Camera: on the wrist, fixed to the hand. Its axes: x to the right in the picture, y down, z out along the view.
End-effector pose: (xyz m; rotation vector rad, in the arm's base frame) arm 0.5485 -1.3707 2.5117 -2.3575 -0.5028 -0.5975
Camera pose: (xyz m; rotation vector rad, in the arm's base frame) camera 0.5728 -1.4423 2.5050 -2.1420 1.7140 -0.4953
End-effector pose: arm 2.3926 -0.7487 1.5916 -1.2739 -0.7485 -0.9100
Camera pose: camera 2.4518 -0.7814 1.5572 -1.5434 0.9207 -0.0785
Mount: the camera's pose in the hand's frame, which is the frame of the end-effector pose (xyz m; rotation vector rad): 0.0023 0.0666 -0.0363 -0.5828 0.4847 1.5209
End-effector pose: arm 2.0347 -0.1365 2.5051 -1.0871 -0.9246 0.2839
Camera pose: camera 2.0788 -0.1266 2.4441 -2.1369 0.4661 0.9561
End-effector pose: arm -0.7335 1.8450 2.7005 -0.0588 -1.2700 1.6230
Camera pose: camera -0.7582 1.8774 2.6365 2.0272 1.2387 -2.0324
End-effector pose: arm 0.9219 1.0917 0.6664 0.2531 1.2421 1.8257
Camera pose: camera 0.8623 1.0630 0.7035 -0.3537 -0.4483 -2.5033
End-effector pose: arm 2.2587 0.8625 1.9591 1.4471 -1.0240 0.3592
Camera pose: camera 2.2227 0.9056 2.0101 -0.1805 -1.4712 1.2694
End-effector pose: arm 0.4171 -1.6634 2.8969 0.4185 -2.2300 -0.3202
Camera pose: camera 0.4311 -1.6068 2.9454 -1.3150 -1.3406 0.0010
